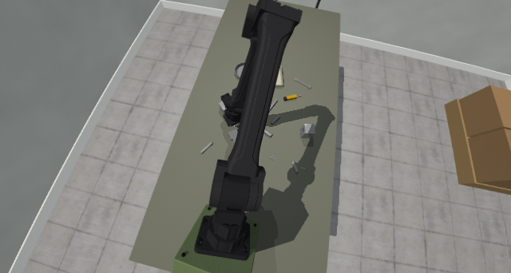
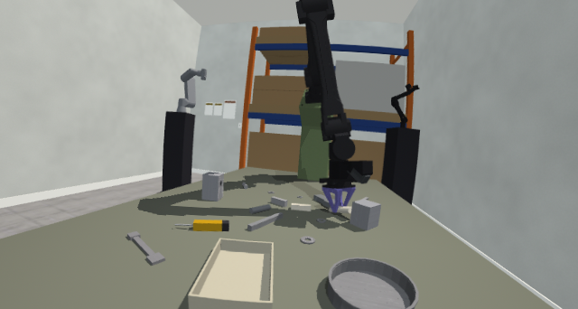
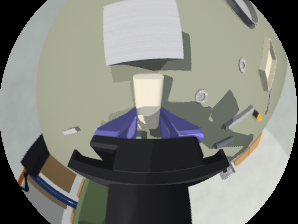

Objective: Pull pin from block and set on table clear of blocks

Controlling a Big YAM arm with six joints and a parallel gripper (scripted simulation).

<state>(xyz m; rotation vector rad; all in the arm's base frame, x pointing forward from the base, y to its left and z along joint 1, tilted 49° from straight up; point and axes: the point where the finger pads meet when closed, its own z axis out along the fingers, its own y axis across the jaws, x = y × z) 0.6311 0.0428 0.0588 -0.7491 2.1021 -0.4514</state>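
The cream piece lies 110 mm to the right of my hand, 20 mm behind it and 10 mm below it. Also, from my hand: cream tray: 310 mm ahead, 220 mm to the right, 10 mm below; round grey dish: 340 mm ahead, 40 mm to the right; cream pin: 10 mm to the left, 10 mm ahead.
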